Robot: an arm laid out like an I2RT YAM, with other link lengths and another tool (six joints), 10 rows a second.
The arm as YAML. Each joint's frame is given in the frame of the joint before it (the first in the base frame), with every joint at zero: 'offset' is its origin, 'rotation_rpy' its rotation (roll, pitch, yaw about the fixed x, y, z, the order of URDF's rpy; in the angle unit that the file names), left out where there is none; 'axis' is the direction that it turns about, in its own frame. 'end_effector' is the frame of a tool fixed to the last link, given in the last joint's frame.
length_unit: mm
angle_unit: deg
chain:
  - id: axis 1
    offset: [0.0, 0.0, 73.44]
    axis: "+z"
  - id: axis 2
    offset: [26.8, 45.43, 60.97]
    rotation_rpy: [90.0, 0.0, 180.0]
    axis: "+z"
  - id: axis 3
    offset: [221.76, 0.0, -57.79]
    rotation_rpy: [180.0, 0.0, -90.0]
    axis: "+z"
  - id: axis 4
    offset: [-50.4, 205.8, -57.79]
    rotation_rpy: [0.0, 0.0, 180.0]
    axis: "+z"
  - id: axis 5
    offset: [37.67, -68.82, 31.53]
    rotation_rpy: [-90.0, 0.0, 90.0]
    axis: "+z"
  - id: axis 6
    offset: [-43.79, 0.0, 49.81]
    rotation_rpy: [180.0, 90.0, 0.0]
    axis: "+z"
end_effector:
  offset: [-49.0, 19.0, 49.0]
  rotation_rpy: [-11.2, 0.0, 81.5]
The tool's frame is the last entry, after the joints.
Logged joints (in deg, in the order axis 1, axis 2, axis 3, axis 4, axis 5, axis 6), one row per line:
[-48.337 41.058 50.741 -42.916 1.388 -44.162]
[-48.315 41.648 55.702 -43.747 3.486 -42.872]
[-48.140 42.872 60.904 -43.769 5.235 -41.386]
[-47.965 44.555 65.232 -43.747 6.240 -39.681]
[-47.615 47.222 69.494 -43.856 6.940 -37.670]
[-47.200 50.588 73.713 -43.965 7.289 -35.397]
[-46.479 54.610 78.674 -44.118 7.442 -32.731]
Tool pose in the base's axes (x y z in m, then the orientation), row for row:
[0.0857 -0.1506 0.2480 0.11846 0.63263 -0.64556 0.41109]
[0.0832 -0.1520 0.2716 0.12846 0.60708 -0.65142 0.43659]
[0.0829 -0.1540 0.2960 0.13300 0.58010 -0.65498 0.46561]
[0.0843 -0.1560 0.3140 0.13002 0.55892 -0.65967 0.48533]
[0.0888 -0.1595 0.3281 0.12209 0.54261 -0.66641 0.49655]
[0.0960 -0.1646 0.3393 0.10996 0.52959 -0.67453 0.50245]
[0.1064 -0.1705 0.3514 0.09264 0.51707 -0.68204 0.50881]
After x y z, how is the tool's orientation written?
As a quaternion, w x y z.
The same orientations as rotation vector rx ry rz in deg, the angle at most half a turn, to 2 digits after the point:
[106.01 -108.18 68.89]
[101.15 -108.54 72.74]
[96.41 -108.85 77.38]
[93.04 -109.82 80.79]
[90.74 -111.44 83.04]
[89.18 -113.59 84.61]
[87.95 -116.01 86.55]

